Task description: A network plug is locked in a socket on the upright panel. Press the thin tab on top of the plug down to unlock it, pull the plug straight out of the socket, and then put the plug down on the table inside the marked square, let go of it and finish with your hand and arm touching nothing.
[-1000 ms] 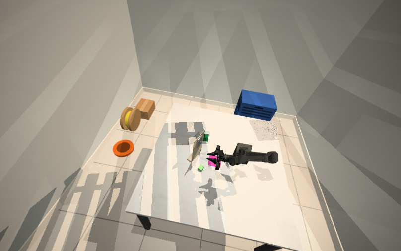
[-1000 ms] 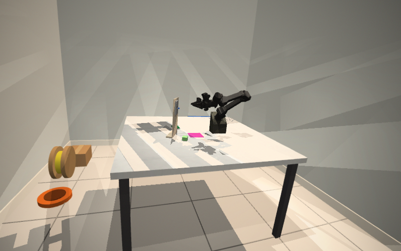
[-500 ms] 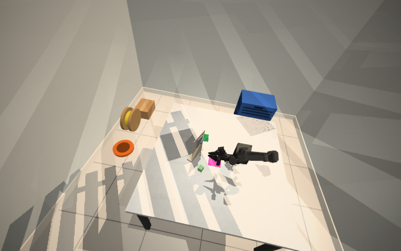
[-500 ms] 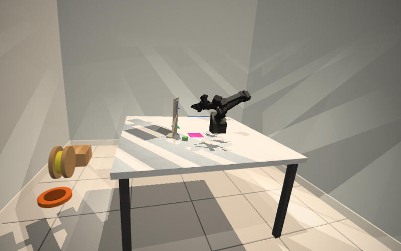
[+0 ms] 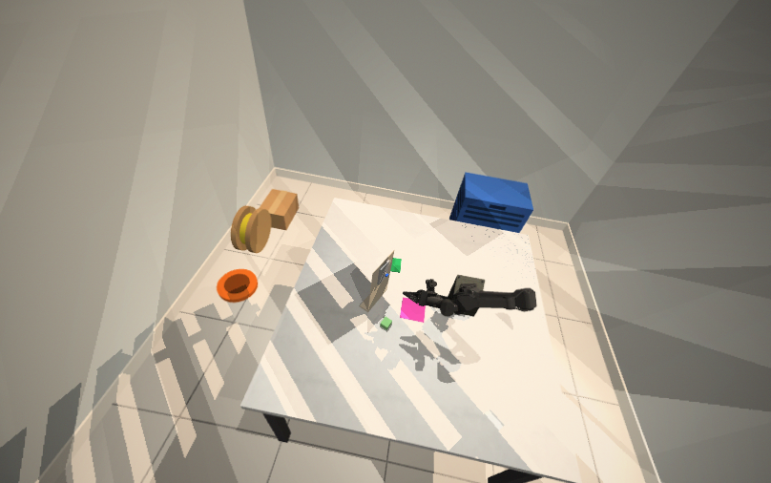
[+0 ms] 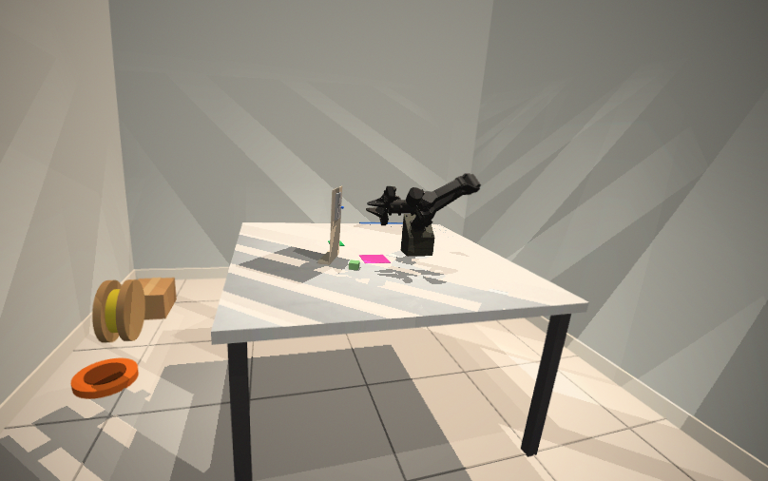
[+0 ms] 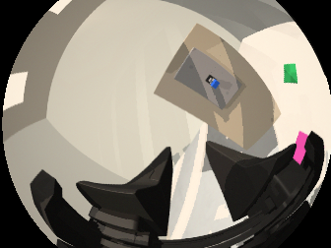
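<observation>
The blue network plug lies 8 cm ahead of my gripper tip, 11 cm to the right of it and 2 cm below it. Also, from my gripper tip: upright panel (10 cm ahead, 12 cm to the right, 11 cm below); then green cube (5 cm ahead, 1 cm to the left, 25 cm below); then magenta marked square (9 cm behind, 8 cm to the right, 26 cm below).
</observation>
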